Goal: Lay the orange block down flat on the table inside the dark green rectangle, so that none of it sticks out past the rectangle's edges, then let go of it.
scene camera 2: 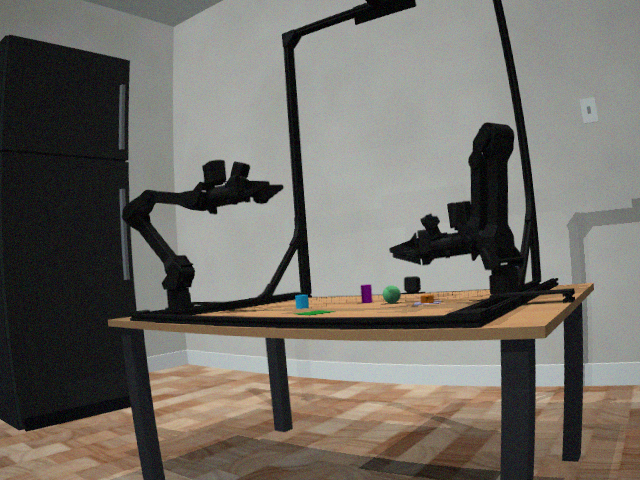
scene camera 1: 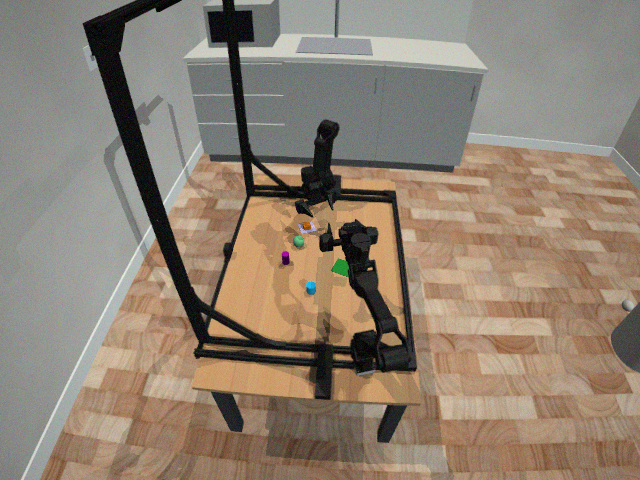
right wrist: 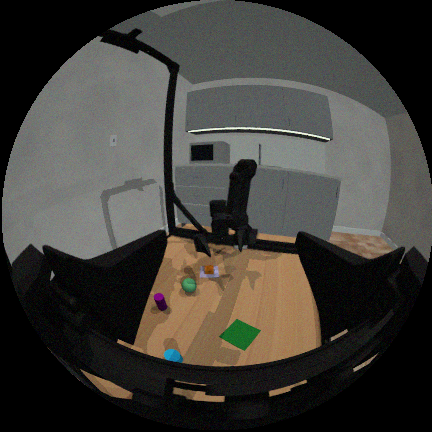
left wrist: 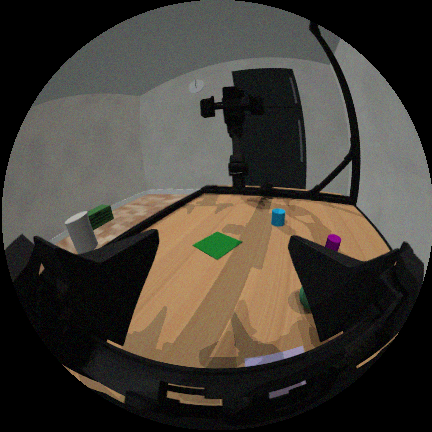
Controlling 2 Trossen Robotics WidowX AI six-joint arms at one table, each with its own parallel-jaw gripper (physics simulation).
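Frame: origin at the left arm's base, x ahead, y left, z up, level; metres.
Seen in the pictures: left gripper, fingertip midpoint: (scene camera 2: pixel 391 253) (scene camera 1: pixel 323 213) (right wrist: pixel 225 252) (left wrist: pixel 226 239); right gripper, fingertip midpoint: (scene camera 2: pixel 276 185) (scene camera 1: pixel 342 221) (right wrist: pixel 233 237) (left wrist: pixel 230 95); left arm's base, link origin: (scene camera 2: pixel 505 294) (scene camera 1: pixel 325 194); right arm's base, link origin: (scene camera 2: pixel 179 308) (scene camera 1: pixel 363 363) (left wrist: pixel 238 186).
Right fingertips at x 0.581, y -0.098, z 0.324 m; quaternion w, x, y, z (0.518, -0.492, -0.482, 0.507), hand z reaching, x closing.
Observation:
Offsets run from my right fingertips to a thing's middle. "pt": to the spot under its first point.
The small orange block @(dy -0.043, dx -0.376, dz -0.334 m) (scene camera 1: pixel 306 225) (scene camera 2: pixel 427 298) (right wrist: pixel 209 269) rests on a pale lavender rectangle @(pt dy -0.022, dx -0.350, dz -0.343 m) (scene camera 1: pixel 312 230) (left wrist: pixel 274 356) (right wrist: pixel 202 274). It does not show in the left wrist view. The flat dark green rectangle @(pt dy +0.044, dx -0.100, dz -0.342 m) (scene camera 1: pixel 341 267) (scene camera 2: pixel 314 312) (left wrist: pixel 218 245) (right wrist: pixel 240 334) lies bare on the table; the right arm covers part of it in scene camera 1. My left gripper (scene camera 1: pixel 321 210) (scene camera 2: pixel 391 251) is open and empty, above the table near the orange block, at the upper side in scene camera 1. My right gripper (scene camera 1: pixel 342 224) (scene camera 2: pixel 282 187) is open and empty, held high above the table.
A green ball @(dy -0.102, dx -0.270, dz -0.319 m) (scene camera 1: pixel 298 241) (scene camera 2: pixel 391 294) (right wrist: pixel 189 285) sits beside the lavender rectangle. A purple cylinder @(dy -0.175, dx -0.182, dz -0.318 m) (scene camera 1: pixel 285 258) (scene camera 2: pixel 366 293) (left wrist: pixel 333 242) and a blue cylinder @(dy -0.105, dx -0.008, dz -0.325 m) (scene camera 1: pixel 310 288) (scene camera 2: pixel 301 301) (left wrist: pixel 278 217) stand upright farther off. A black frame (scene camera 1: pixel 135 139) (scene camera 2: pixel 295 139) rises along the table.

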